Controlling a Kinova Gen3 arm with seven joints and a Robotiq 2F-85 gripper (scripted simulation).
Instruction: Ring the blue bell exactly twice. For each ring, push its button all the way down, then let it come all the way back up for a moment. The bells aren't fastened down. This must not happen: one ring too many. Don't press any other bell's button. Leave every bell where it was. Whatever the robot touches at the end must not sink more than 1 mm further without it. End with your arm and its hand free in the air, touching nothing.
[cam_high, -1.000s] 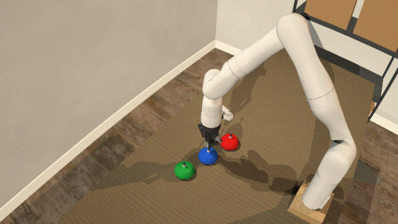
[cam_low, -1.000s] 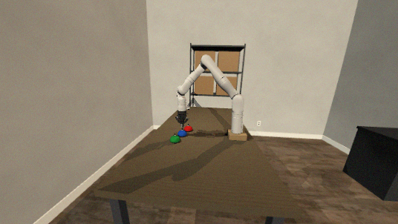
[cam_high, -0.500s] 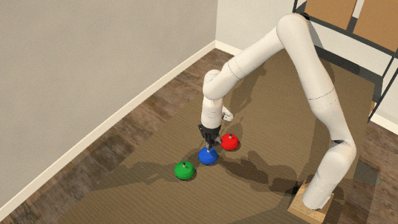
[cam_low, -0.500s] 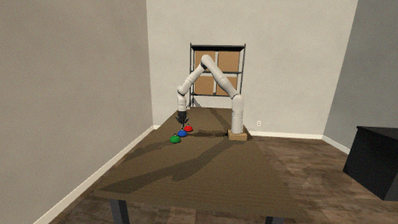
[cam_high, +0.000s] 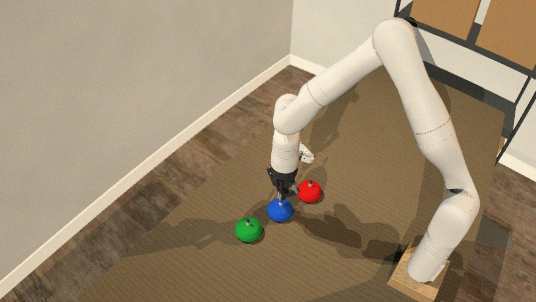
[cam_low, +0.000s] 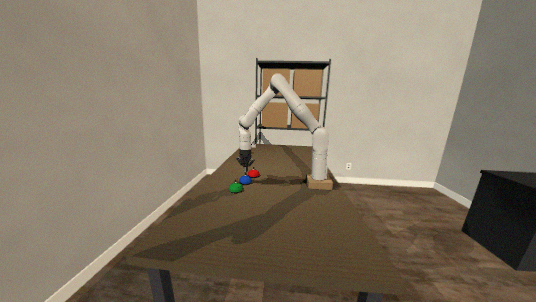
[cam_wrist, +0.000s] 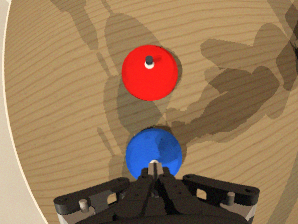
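My hand is 5 cm above the blue bell. The rest, counted from my hand: red bell 5 cm behind, 11 cm to the right, 5 cm below; then green bell 5 cm ahead, 11 cm to the left, 5 cm below.
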